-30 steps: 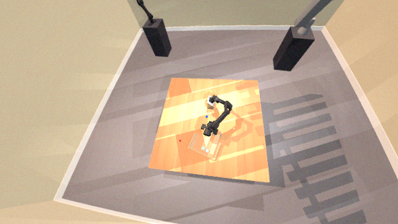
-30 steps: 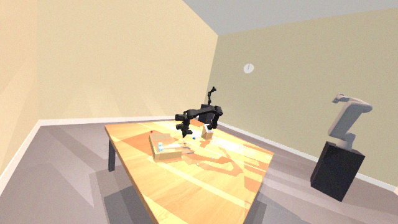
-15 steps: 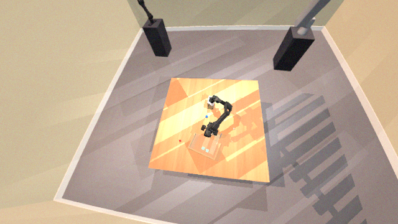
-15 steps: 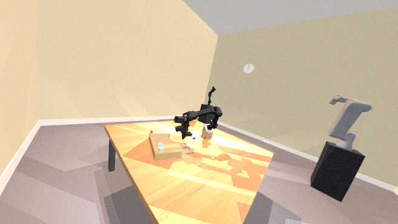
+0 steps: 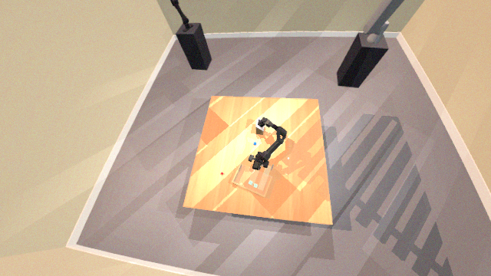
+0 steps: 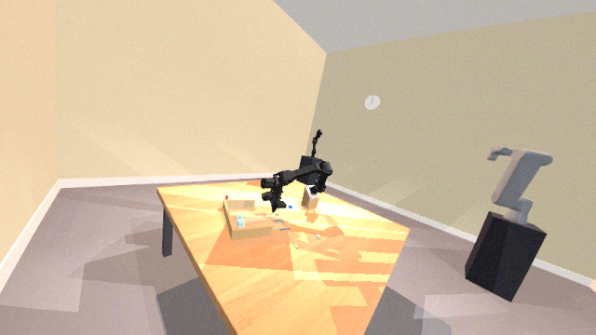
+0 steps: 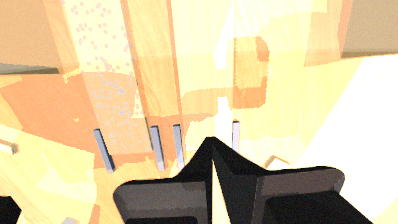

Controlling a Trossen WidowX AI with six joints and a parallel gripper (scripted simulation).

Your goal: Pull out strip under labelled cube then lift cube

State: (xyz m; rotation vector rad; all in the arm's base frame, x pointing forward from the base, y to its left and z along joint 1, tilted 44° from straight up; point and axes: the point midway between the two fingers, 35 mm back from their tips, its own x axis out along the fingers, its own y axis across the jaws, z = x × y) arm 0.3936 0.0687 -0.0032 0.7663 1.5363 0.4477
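The tiny blue piece is 21 cm behind my gripper tip, 7 cm to the right of it and 3 cm below it. The rest, counted from my gripper tip: pale speckled band (11 cm ahead, 8 cm to the left, 3 cm below); red marker (15 cm ahead, 33 cm to the right, 2 cm below).
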